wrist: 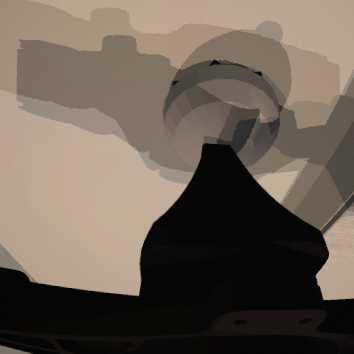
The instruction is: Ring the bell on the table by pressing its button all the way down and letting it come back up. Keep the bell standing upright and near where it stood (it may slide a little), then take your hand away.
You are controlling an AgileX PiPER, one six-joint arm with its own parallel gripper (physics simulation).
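Observation:
The bell (192, 127) is a shiny, metallic dome standing upright on the pale table, right of centre in the upper half of the wrist view. Its button does not show; the fingertips cover the place in front of the dome's lower edge. My gripper (214, 160) is shut with its two black fingers together and nothing seen between them. Its tips overlap the lower part of the bell in the view. Whether they touch the button cannot be seen.
The beige table top (75, 190) carries wide shadows of the arm around the bell. The table's edge (338, 215) runs diagonally at the right, with a lighter, wood-like surface beyond it.

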